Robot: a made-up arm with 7 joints. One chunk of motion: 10 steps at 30 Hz.
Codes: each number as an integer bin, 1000 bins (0 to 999) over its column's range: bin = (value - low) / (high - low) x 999, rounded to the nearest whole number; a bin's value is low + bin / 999 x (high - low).
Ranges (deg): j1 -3..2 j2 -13..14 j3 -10..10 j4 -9..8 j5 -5..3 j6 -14..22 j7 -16..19
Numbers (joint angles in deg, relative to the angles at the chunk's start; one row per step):
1: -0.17 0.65 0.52 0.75 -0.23 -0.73 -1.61
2: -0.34 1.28 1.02 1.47 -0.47 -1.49 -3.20
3: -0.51 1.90 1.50 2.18 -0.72 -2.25 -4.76
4: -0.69 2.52 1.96 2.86 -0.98 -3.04 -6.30
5: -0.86 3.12 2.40 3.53 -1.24 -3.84 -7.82
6: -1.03 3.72 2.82 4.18 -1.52 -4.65 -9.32
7: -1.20 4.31 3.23 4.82 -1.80 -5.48 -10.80
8: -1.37 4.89 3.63 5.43 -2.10 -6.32 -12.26
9: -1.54 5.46 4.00 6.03 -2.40 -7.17 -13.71
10: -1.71 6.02 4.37 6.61 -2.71 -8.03 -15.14
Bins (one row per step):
1: 565 505 525 573 596 368 411
2: 531 528 550 615 566 347 365
3: 498 551 574 657 534 326 321
4: 462 574 597 697 502 304 277
5: 428 596 619 736 470 282 233
6: 394 619 640 775 435 259 191
7: 360 640 661 812 400 236 148
8: 326 662 681 848 362 213 107
9: 292 683 699 883 325 190 65
10: 258 704 718 917 286 166 25

